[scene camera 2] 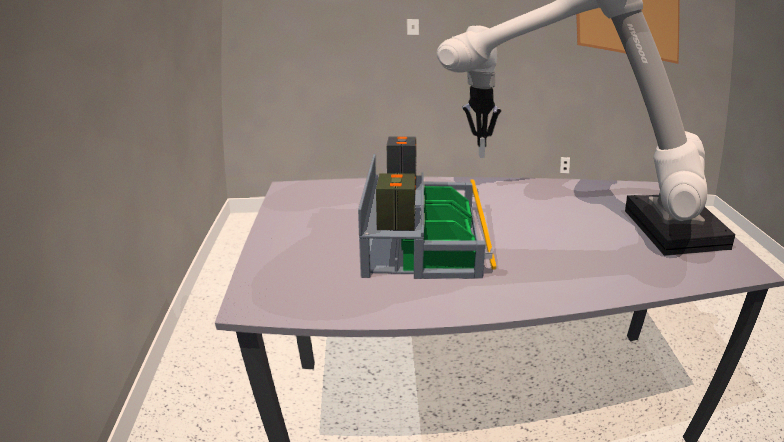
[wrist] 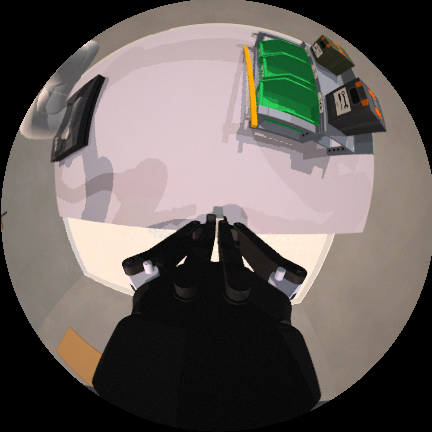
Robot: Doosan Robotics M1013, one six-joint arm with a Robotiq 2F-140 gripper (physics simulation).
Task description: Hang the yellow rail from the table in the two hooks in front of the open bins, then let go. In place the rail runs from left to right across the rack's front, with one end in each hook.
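Pixels of known places: gripper, fingertip midpoint: (scene camera 2: 481,156) (wrist: 217,213); arm's base, link origin: (wrist: 66,121).
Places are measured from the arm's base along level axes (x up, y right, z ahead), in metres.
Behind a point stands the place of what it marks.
Observation:
The yellow rail (scene camera 2: 484,224) {x -0.015, y -0.109, z 0.686 m} (wrist: 251,87) {x 0.006, y -0.005, z 0.698 m} lies along the front of the grey rack (scene camera 2: 418,258) (wrist: 285,125), beside the green bins (scene camera 2: 447,211) (wrist: 287,97). In the scene view its near end looks low, in front of and below the near hook (scene camera 2: 488,254) {x 0.007, y -0.312, z 0.689 m}, and seems to be outside it. Its far end is higher, by the rack's far front corner; I cannot tell whether it sits in the hook there. My gripper (scene camera 2: 482,147) {x 0.044, y 0.272, z 0.673 m} (wrist: 217,213) {x 0.044, y 0.272, z 0.673 m} is shut and empty, high above the table and well away from the rail.
An olive box (scene camera 2: 395,203) {x 0.108, y -0.289, z 0.892 m} (wrist: 332,55) and a dark grey box (scene camera 2: 401,155) {x 0.138, y -0.050, z 0.898 m} (wrist: 356,107) {x 0.133, y 0.023, z 0.866 m} stand on the rack's rear shelf. The robot's black base plate (scene camera 2: 697,241) {x -0.017, y -0.179, z -0.011 m} (wrist: 92,117) {x -0.054, y 0.014, z 0.153 m} is at the table's right end. The grey table (scene camera 2: 560,236) {x -0.056, y -0.081, z 0.459 m} (wrist: 175,100) {x -0.056, y 0.015, z 0.515 m} carries the rack.

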